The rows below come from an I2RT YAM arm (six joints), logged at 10 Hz.
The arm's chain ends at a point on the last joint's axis. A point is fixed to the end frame.
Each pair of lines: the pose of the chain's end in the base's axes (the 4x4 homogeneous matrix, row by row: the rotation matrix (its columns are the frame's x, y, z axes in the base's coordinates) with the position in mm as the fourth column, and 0 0 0 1 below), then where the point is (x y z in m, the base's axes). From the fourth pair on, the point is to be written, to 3 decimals.
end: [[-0.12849 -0.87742 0.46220 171.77], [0.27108 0.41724 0.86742 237.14], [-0.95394 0.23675 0.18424 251.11], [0 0 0 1]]
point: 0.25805 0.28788 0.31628
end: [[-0.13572 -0.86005 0.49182 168.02], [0.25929 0.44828 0.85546 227.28], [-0.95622 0.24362 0.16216 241.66], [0 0 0 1]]
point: 0.25689 0.27636 0.30458
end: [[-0.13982 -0.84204 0.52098 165.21], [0.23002 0.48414 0.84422 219.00], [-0.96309 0.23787 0.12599 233.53], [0 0 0 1]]
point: 0.25642 0.26734 0.29362
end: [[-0.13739 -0.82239 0.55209 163.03], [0.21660 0.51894 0.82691 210.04], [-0.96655 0.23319 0.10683 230.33], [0 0 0 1]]
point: 0.256 0.256 0.289
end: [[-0.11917 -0.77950 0.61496 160.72], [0.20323 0.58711 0.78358 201.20], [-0.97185 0.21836 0.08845 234.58], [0 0 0 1]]
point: 0.257 0.241 0.292
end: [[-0.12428 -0.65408 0.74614 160.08], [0.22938 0.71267 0.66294 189.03], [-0.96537 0.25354 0.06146 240.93], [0 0 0 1]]
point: 0.265 0.211 0.294
